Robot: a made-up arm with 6 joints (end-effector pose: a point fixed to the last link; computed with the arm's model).
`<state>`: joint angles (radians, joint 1 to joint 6).
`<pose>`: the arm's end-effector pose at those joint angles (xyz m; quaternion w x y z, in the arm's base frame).
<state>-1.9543 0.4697 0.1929 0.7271 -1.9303 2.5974</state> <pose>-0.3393 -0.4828 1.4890 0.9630 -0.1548 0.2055 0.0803</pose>
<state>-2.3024 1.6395 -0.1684 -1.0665 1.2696 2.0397</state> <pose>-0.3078 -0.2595 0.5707 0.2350 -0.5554 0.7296 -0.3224</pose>
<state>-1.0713 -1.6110 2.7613 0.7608 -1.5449 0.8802</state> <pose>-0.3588 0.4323 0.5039 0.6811 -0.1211 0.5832 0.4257</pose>
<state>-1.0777 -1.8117 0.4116 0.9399 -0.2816 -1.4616</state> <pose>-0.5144 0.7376 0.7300 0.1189 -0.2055 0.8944 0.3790</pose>
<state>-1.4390 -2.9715 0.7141 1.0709 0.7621 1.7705</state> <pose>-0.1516 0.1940 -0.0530 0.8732 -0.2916 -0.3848 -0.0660</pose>
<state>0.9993 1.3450 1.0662 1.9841 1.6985 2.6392</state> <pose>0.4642 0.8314 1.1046 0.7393 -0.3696 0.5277 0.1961</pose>
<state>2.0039 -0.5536 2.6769 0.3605 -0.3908 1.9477</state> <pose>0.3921 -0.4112 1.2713 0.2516 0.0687 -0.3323 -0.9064</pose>
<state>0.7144 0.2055 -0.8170 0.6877 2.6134 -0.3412</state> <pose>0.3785 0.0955 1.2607 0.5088 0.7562 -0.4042 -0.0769</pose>
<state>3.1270 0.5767 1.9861 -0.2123 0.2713 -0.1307</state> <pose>-0.3966 0.1820 1.5686 0.4815 0.7246 0.4485 0.2050</pose>
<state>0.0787 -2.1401 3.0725 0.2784 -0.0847 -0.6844</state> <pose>-0.2988 -0.2086 0.3263 0.7637 -0.3817 0.1029 -0.5104</pose>
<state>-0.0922 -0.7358 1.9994 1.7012 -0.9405 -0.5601</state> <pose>-0.7232 0.1304 1.2076 0.3772 -0.2964 0.3688 0.7962</pose>
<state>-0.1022 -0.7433 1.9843 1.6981 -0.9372 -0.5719</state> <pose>-0.7260 0.1376 1.2064 0.3797 -0.2967 0.3746 0.7921</pose>
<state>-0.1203 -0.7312 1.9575 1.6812 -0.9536 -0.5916</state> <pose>-0.7223 0.1473 1.2230 0.3700 -0.2921 0.3848 0.7935</pose>
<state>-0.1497 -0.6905 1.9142 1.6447 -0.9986 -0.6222</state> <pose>-0.7072 0.1595 1.2659 0.3425 -0.2790 0.3981 0.8039</pose>
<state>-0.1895 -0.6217 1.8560 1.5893 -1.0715 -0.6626</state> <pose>-0.6760 0.1710 1.3341 0.2980 -0.2555 0.4073 0.8246</pose>
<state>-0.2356 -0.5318 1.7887 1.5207 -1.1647 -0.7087</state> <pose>-0.6260 0.1764 1.4190 0.2425 -0.2211 0.4034 0.8542</pose>
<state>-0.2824 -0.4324 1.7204 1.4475 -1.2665 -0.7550</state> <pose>-0.5594 0.1710 1.5067 0.1862 -0.1791 0.3811 0.8877</pose>
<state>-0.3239 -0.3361 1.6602 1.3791 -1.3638 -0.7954</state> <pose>-0.4855 0.1542 1.5832 0.1383 -0.1354 0.3439 0.9189</pose>
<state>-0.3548 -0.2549 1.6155 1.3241 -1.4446 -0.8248</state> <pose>-0.4180 0.1313 1.6392 0.1036 -0.0973 0.3025 0.9425</pose>
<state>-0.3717 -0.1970 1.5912 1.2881 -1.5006 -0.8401</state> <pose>-0.3688 0.1102 1.6727 0.0817 -0.0702 0.2694 0.9570</pose>
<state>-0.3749 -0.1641 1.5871 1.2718 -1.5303 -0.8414</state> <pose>-0.3424 0.0966 1.6875 0.0699 -0.0557 0.2511 0.9638</pose>
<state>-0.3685 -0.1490 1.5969 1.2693 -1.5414 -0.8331</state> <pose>-0.3330 0.0897 1.6909 0.0639 -0.0504 0.2449 0.9661</pose>
